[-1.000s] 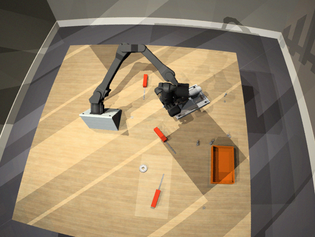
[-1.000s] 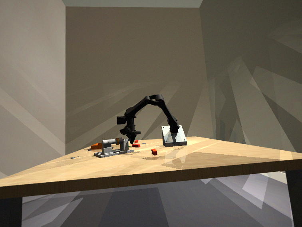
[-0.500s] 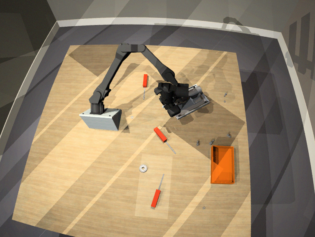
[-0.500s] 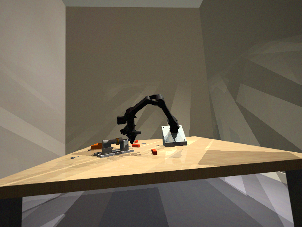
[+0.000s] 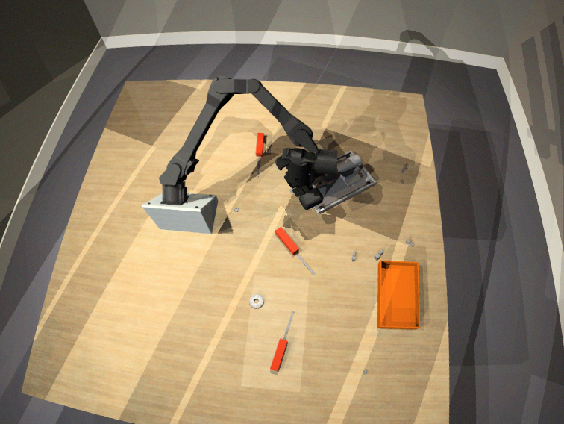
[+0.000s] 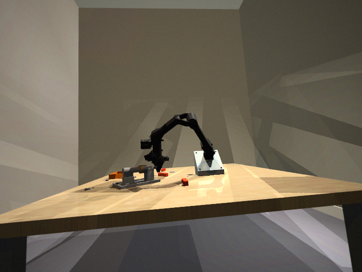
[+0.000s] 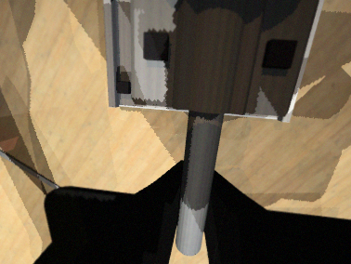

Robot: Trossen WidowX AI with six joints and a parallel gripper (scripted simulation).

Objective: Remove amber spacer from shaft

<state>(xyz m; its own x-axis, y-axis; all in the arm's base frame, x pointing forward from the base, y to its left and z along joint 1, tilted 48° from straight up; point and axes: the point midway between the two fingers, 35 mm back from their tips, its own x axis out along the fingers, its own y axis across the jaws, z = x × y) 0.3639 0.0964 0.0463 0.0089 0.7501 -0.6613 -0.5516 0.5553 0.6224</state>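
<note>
The grey shaft is 4 cm ahead of my gripper tip, 3 cm to the left of it and 3 cm above it. The rest, counted from my gripper tip: orange tray 32 cm ahead, 30 cm to the right, 4 cm below; amber spacer 10 cm ahead, 7 cm to the left, 3 cm above.
</note>
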